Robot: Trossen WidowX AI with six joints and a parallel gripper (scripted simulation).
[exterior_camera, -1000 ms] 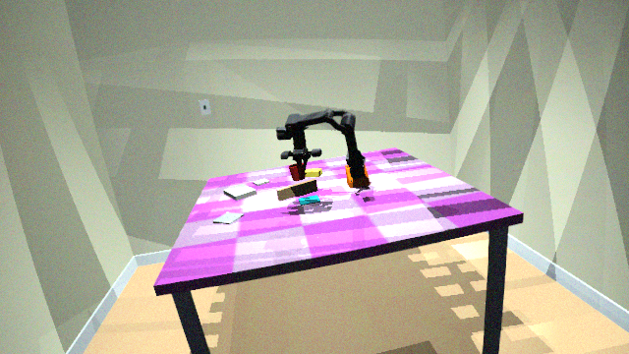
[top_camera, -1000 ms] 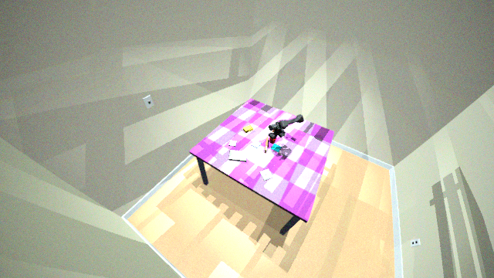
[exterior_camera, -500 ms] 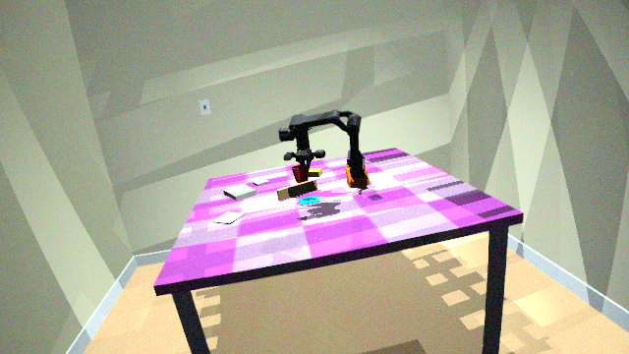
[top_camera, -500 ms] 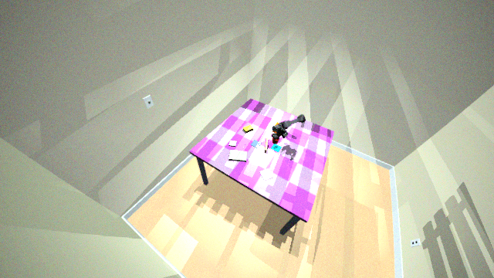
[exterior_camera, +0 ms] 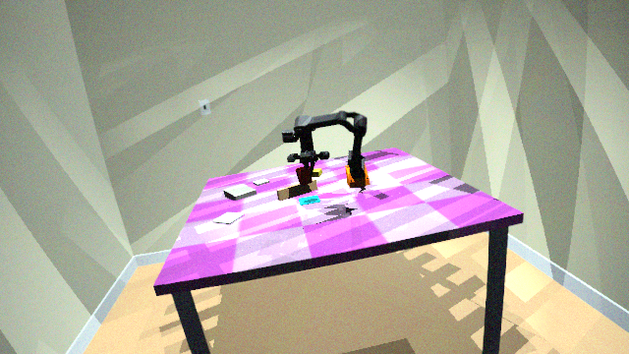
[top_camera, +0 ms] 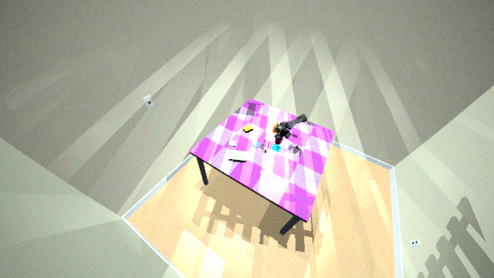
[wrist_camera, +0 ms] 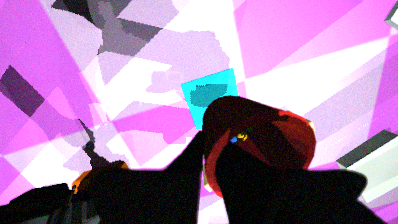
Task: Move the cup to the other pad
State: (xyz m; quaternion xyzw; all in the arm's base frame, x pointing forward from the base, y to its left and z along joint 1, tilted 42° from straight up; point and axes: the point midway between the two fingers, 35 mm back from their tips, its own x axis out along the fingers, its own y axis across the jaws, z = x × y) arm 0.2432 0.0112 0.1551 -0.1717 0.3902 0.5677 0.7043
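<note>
Now: the wooden block 120 mm to the right of my gripper tip, 110 mm below it and 60 mm ahead of it. From my gripper tip the other things lie so: yellow block (430 mm to the right, 110 mm below, 60 mm behind); cup (30 mm ahead, 10 mm to the right); pale tile (400 mm ahead, 120 mm below, 40 mm to the left).
</note>
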